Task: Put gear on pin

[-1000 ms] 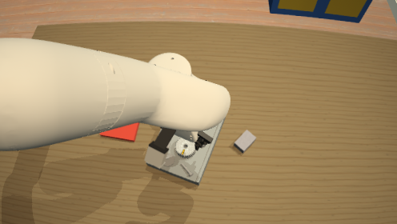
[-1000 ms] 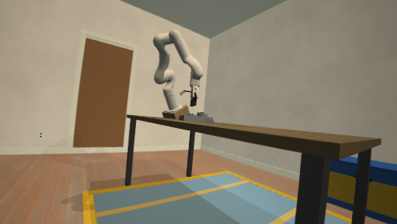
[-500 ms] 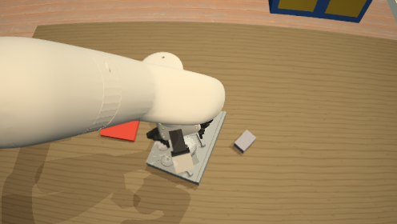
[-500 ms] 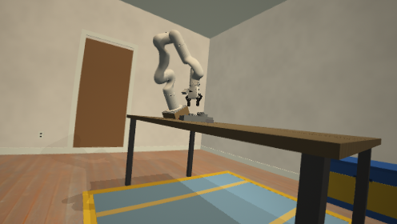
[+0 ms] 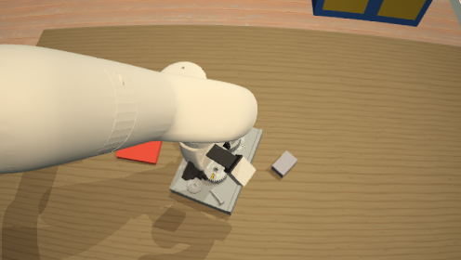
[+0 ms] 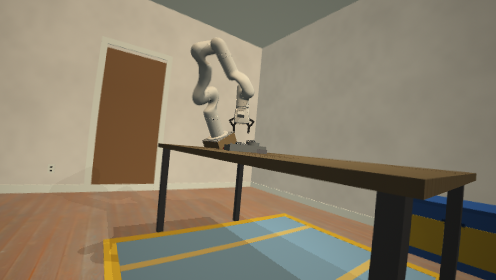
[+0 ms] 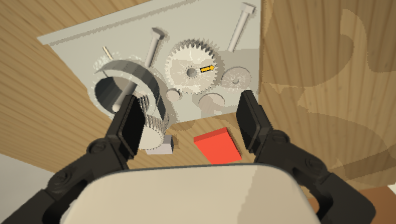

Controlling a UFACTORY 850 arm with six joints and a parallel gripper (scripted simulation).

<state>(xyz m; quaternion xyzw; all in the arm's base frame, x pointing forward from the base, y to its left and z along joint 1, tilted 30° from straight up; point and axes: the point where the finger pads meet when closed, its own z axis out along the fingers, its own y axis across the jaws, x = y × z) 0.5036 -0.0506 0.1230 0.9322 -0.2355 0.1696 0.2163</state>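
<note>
Right now the pale toothed gear is 80 mm below my hand. Also, from my hand: flat red block (230 mm behind, 70 mm to the left, 120 mm below).
</note>
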